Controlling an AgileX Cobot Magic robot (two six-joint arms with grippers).
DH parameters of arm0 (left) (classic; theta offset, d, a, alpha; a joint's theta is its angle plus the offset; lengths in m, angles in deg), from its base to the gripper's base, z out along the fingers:
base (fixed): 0 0 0 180
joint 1: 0 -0.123 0 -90
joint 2: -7.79 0 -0.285 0
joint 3: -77.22 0 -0.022 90
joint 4: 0 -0.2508 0 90
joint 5: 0 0 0.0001 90
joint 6: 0 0.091 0 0
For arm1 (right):
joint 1: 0 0.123 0 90
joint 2: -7.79 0 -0.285 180
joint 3: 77.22 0 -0.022 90
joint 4: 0 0.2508 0 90
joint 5: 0 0 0.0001 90
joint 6: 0 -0.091 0 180
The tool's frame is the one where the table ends.
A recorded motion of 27 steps. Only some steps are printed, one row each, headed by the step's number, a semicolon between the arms.
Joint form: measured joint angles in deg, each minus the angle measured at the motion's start. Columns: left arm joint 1, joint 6, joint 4, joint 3, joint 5, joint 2; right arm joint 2, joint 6, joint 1, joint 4, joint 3, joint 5.
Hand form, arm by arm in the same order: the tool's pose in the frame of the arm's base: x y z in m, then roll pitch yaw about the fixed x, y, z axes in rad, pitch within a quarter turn. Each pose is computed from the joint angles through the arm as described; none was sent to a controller.
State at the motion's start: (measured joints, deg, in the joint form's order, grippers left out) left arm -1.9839 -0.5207 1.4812 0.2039 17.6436 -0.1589; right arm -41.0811 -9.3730 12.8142 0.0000 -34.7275 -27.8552
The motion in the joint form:
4: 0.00 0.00 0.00 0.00 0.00 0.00; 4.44 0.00 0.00 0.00 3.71 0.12
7: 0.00 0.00 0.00 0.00 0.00 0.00; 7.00 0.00 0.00 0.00 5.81 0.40
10: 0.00 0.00 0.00 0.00 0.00 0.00; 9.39 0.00 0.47 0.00 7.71 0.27
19: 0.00 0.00 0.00 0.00 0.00 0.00; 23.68 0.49 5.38 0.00 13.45 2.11
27: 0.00 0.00 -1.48 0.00 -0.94 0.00; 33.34 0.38 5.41 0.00 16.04 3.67
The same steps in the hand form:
4: 0.0544 0.0012 0.1864 -2.9843 1.3480 -2.9537; 0.1244 0.0283 0.2984 2.8487 1.0515 3.0309
7: 0.0544 0.0012 0.1864 -2.9843 1.3480 -2.9537; 0.1162 0.0264 0.2922 2.8399 1.0637 3.0233
10: 0.0544 0.0012 0.1864 -2.9843 1.3480 -2.9537; 0.1086 0.0256 0.2858 2.8356 1.0696 3.0276
19: 0.0544 0.0012 0.1864 -2.9843 1.3480 -2.9537; 0.0699 0.0230 0.2782 2.6708 1.2390 2.9653
27: 0.0547 0.0019 0.1878 -3.0975 1.3669 -3.0620; 0.0480 0.0158 0.2762 2.3186 1.3582 2.6253

